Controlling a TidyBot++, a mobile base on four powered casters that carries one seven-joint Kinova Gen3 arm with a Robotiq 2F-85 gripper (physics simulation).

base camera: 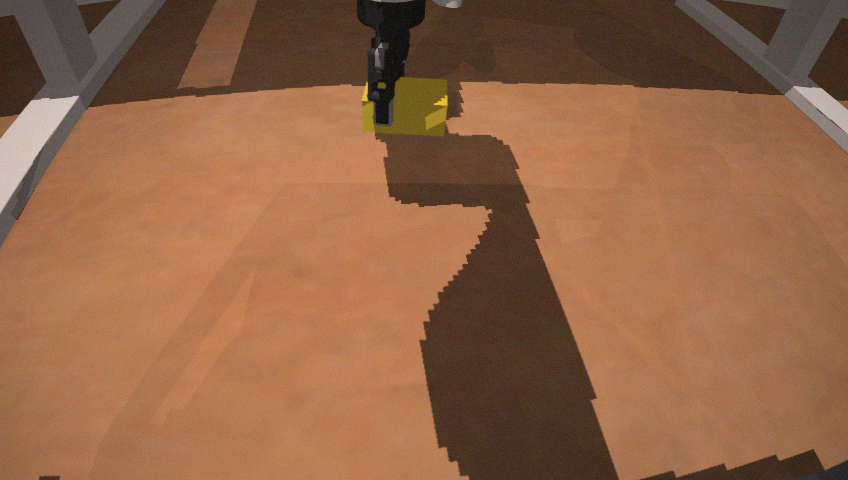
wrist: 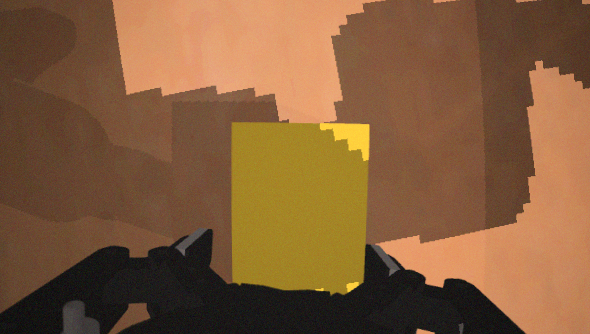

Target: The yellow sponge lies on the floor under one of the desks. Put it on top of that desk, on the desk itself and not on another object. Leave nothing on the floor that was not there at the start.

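Frame: origin at the arm's base, x ahead, y left, z up, level; centimetres.
Seen in the pictures: gripper, fingertip midpoint: (base camera: 390, 104) (wrist: 287, 253).
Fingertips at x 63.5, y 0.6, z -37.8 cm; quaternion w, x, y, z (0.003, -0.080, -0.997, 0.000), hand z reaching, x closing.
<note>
A point is followed by its place in that frame.
The yellow sponge (base camera: 419, 107) {x 59.6, y -2.9, z -35.7 cm} (wrist: 300, 200) {x 62.7, y -2.8, z -35.1 cm} is a block on the wooden floor, ahead in the base view and in the middle of the wrist view. My gripper (base camera: 382, 115) {x 63.5, y 0.6, z -37.8 cm} (wrist: 287, 253) {x 63.5, y 0.6, z -37.8 cm} is open and points down at the sponge, with a finger on each side of it in the wrist view. The right finger appears close to the sponge's right edge, while a gap shows beside the left finger. The sponge's near end is hidden behind the gripper body in the wrist view. The fingers' exact height against the sponge is hard to tell. The desk top does not show.
In the base view a light grey frame bar (base camera: 29, 136) {x 57.7, y 47.4, z -37.1 cm} runs along the left edge and another bar (base camera: 827, 113) {x 69.2, y -72.5, z -37.1 cm} along the right edge, with slanted grey supports above them. The arm's dark shadow lies across the floor.
</note>
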